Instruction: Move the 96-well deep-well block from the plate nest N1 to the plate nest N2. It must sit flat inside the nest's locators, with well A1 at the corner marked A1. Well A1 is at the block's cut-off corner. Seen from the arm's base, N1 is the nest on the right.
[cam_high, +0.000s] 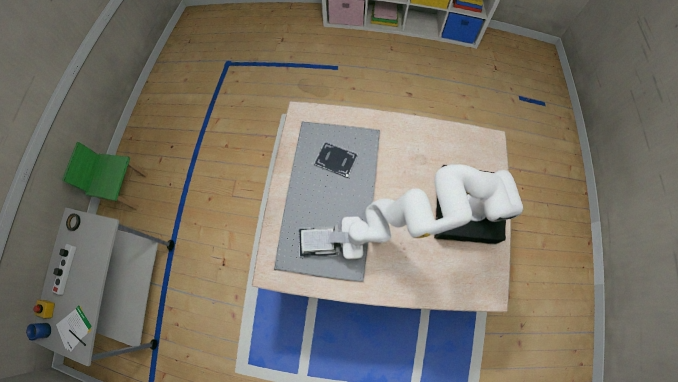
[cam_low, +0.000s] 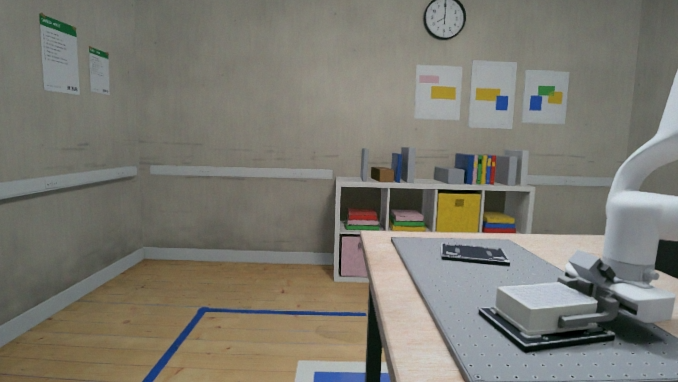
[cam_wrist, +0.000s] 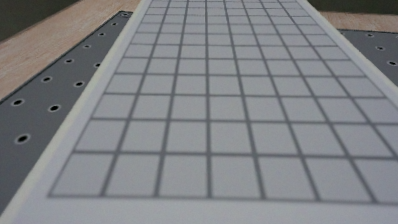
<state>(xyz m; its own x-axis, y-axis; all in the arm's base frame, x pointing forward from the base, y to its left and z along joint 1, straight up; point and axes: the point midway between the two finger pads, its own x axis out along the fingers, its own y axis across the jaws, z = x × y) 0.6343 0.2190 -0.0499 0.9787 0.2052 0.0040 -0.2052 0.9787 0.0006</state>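
My gripper is now 1 cm short of the white 96-well deep-well block.
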